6 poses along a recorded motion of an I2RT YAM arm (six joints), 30 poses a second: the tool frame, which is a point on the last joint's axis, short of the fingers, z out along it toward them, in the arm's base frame.
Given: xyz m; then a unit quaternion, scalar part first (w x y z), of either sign.
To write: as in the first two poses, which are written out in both.
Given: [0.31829 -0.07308 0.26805 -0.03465 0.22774 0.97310 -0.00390]
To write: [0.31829 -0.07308 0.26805 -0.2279 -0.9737 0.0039 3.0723]
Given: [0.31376 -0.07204 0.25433 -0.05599 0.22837 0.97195 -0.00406]
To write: [0.31376 -0.07204 0.25433 -0.2287 -0.9735 0.0041 3.0296]
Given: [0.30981 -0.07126 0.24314 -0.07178 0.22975 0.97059 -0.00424]
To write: [0.30981 -0.07126 0.24314 -0.2303 -0.9731 0.0043 2.9979]
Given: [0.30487 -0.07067 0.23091 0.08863 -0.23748 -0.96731 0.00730]
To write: [0.30487 -0.07067 0.23091 -0.2384 -0.9711 0.0073 2.9641]
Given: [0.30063 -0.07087 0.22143 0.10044 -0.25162 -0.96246 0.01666]
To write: [0.30063 -0.07087 0.22143 -0.2529 -0.9673 0.0167 2.9404]
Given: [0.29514 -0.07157 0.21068 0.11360 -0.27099 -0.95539 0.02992]
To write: [0.29514 -0.07157 0.21068 -0.2728 -0.9616 0.0301 2.9139]
